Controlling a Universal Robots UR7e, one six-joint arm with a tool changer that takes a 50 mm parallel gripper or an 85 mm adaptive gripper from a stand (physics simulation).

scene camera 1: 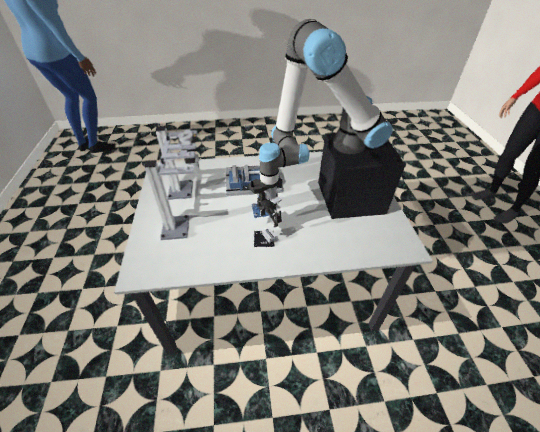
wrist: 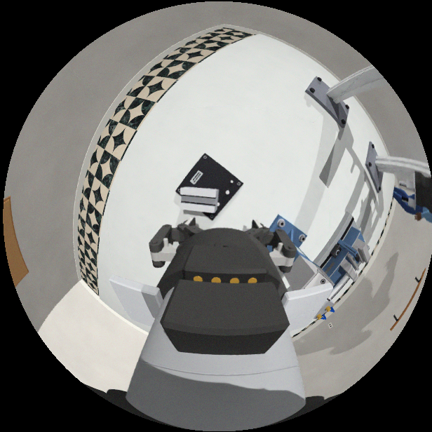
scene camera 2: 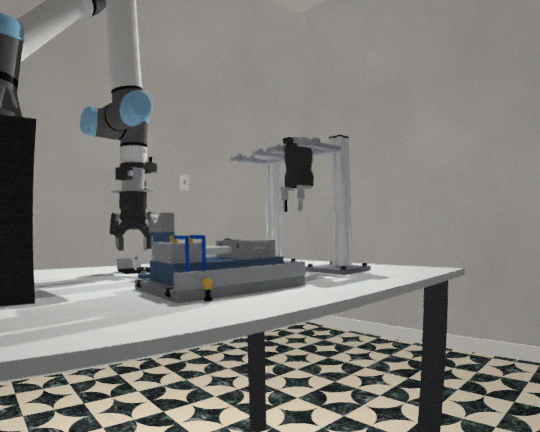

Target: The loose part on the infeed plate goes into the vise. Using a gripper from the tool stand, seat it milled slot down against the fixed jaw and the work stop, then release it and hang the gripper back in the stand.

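Places are measured from the arm's base along level axes (x ahead, y left, z up), in millimetres.
Where they show: hand at its tool point: [scene camera 2: 133, 185]; arm's base at its link origin: [scene camera 1: 348, 144].
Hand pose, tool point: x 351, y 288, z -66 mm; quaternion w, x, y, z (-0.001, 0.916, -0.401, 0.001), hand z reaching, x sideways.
Note:
Things, the pixels of their top centre, and the offset from my tool point. "spot": a spot on its surface instead.
- loose part at its top centre: [scene camera 2: 128, 256] [scene camera 1: 269, 232] 53 mm left, 5 mm back, 197 mm down
- black infeed plate at its top centre: [scene camera 2: 136, 268] [scene camera 1: 263, 238] 57 mm left, 19 mm ahead, 233 mm down
- vise at its top centre: [scene camera 2: 219, 239] [scene camera 1: 253, 168] 346 mm right, 112 mm ahead, 142 mm down
- blue-based block with a V notch, surface spot: [scene camera 2: 162, 224] spot: 167 mm right, 40 mm ahead, 109 mm down
The loose part [scene camera 1: 270, 235] [scene camera 2: 128, 264] [wrist: 200, 200] is a light grey block with a darker slot along its upward face. It lies skewed across one edge of the black infeed plate [scene camera 1: 260, 244] [wrist: 215, 172]. My adaptive gripper [scene camera 1: 276, 223] [scene camera 2: 133, 245] [wrist: 223, 225] is open and empty, pointing down above and slightly beside the part, without touching it. The vise [scene camera 1: 240, 180] [scene camera 2: 240, 281] [wrist: 345, 250], blue and grey, stands at the back of the table; no part shows between its jaws. The tool stand [scene camera 1: 162, 200] [scene camera 2: 342, 200] holds the hanging parallel gripper [scene camera 2: 298, 165].
A blue-based block with a V notch [scene camera 2: 162, 224] stands between the infeed plate and the vise. Blue bent rods [scene camera 2: 195, 237] rise at the vise's near end. The black robot pedestal [scene camera 1: 357, 182] [scene camera 2: 17, 210] stands at the table's other side. Two people stand beyond the table.

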